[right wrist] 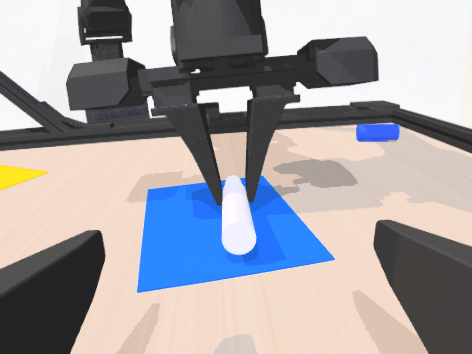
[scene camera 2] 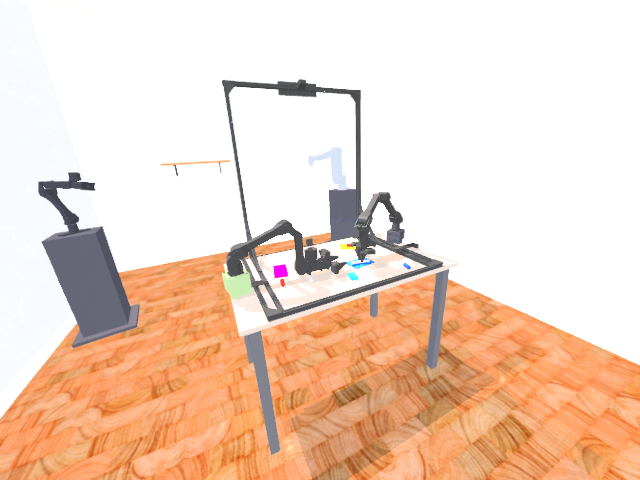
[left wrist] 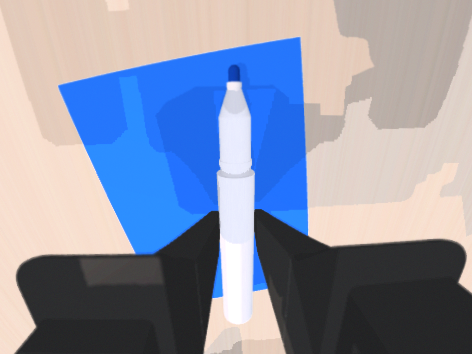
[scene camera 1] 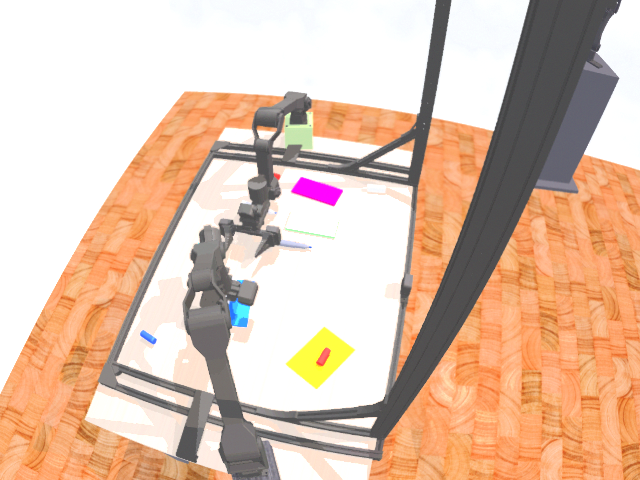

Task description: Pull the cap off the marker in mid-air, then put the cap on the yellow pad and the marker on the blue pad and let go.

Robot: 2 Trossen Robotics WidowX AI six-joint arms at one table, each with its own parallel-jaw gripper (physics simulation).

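Frame: origin at the left arm's base, x back, y up, z left, level; millimetres.
Seen in the pictures: left gripper, between the fingertips: [right wrist: 235, 202] [scene camera 2: 361, 261] [left wrist: 236, 218] [scene camera 1: 227, 298]; right gripper, between the fingertips: [right wrist: 240, 239] [scene camera 2: 342, 259] [scene camera 1: 239, 254]; left arm's base, origin of its link: [scene camera 2: 395, 229] [scene camera 1: 251, 463]; right arm's base, origin of its link: [scene camera 2: 235, 273] [scene camera 1: 298, 119].
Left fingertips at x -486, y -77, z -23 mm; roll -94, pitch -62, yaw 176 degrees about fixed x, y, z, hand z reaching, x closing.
Observation:
Pixels of each thing's top centre, then the offset from my left fingertips to it.
- white marker, centre of its top: [left wrist: 239, 234] [right wrist: 233, 178] dx +3, dy +16, dz +1 mm
- blue pad, centre of its top: [left wrist: 212, 207] [right wrist: 218, 216] [scene camera 1: 232, 301] [scene camera 2: 360, 262] dx +6, dy -10, dz -10 mm
- red cap, centre of its top: [scene camera 1: 324, 355] dx +229, dy +8, dz -211 mm
- yellow pad, centre of its top: [scene camera 1: 320, 357] dx +224, dy -10, dz -203 mm
- blue cap, centre of its top: [right wrist: 377, 124] [scene camera 1: 147, 335] dx +76, dy +10, dz +247 mm
- magenta pad, centre of its top: [scene camera 1: 317, 190] [scene camera 2: 280, 270] dx -337, dy -2, dz -341 mm
- pale green-edged pad, centre of its top: [scene camera 1: 312, 223] dx -203, dy -2, dz -292 mm
- pen, centre of its top: [scene camera 1: 287, 241] dx -145, dy +8, dz -203 mm
- red piece, centre of its top: [scene camera 1: 272, 173] dx -441, dy +10, dz -214 mm
- white piece, centre of its top: [scene camera 1: 376, 186] dx -294, dy +12, dz -531 mm
The white marker [left wrist: 235, 145] [right wrist: 238, 220] is uncapped, its blue tip bare. My left gripper [left wrist: 236, 218] [right wrist: 235, 202] is shut on its body and holds it level, low over the blue pad [scene camera 1: 239, 312] [left wrist: 125, 190] [right wrist: 170, 250]. I cannot tell whether the marker touches the pad. A red cap [scene camera 1: 323, 356] lies on its side on the yellow pad [scene camera 1: 305, 364] [right wrist: 20, 176]. My right gripper [scene camera 1: 241, 253] is wide open and empty, facing the marker's rear end from a short way off. In scene camera 1 the left arm hides the marker and part of the blue pad.
A blue cap [scene camera 1: 148, 336] [right wrist: 377, 133] lies near the table's edge. A magenta pad [scene camera 1: 316, 191], a pale green-edged pad [scene camera 1: 311, 225], another pen [scene camera 1: 295, 244], a red piece [scene camera 1: 276, 176] and a white piece [scene camera 1: 376, 188] lie around the right arm. A dark frame [scene camera 1: 408, 237] borders the table.

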